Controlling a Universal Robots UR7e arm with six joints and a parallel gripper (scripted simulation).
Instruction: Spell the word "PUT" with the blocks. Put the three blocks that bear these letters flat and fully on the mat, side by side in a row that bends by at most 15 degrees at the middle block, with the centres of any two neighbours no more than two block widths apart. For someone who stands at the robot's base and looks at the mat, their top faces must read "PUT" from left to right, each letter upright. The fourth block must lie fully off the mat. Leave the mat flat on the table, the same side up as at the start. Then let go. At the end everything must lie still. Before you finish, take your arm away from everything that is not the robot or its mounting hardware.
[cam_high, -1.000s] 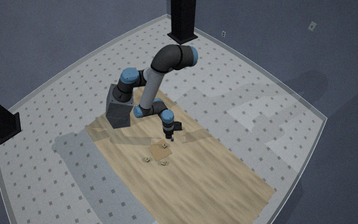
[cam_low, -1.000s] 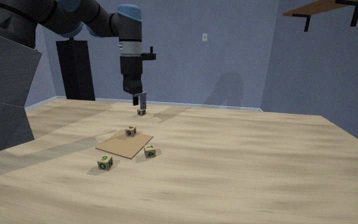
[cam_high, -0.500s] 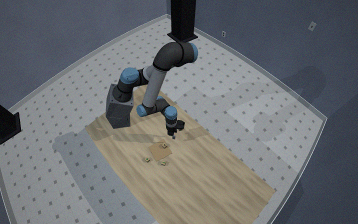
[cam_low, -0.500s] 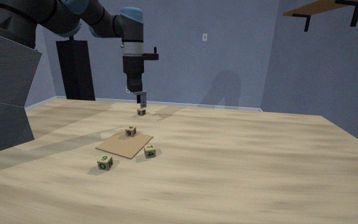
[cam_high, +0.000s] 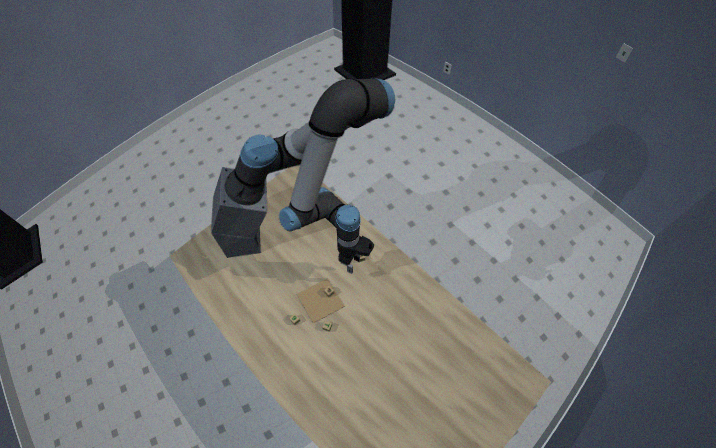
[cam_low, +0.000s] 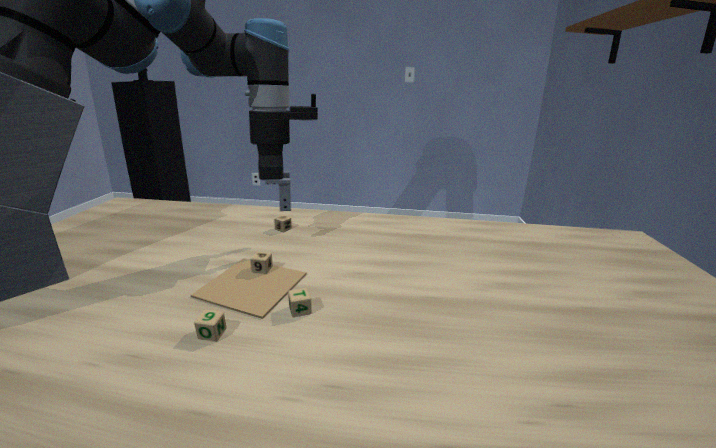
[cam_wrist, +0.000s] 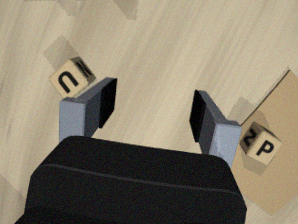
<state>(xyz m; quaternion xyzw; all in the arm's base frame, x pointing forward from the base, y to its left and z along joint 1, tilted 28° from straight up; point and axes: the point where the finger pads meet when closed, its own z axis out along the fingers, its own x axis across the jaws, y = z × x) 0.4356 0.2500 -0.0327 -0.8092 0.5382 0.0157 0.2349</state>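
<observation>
Right now the U block is 4 cm behind my hand, 7 cm to the left of it and 9 cm below it. Round my hand: tan mat 1 cm ahead, 17 cm to the right, 10 cm below; P block 1 cm ahead, 13 cm to the right, 8 cm below; T block 12 cm ahead, 21 cm to the right, 9 cm below.
</observation>
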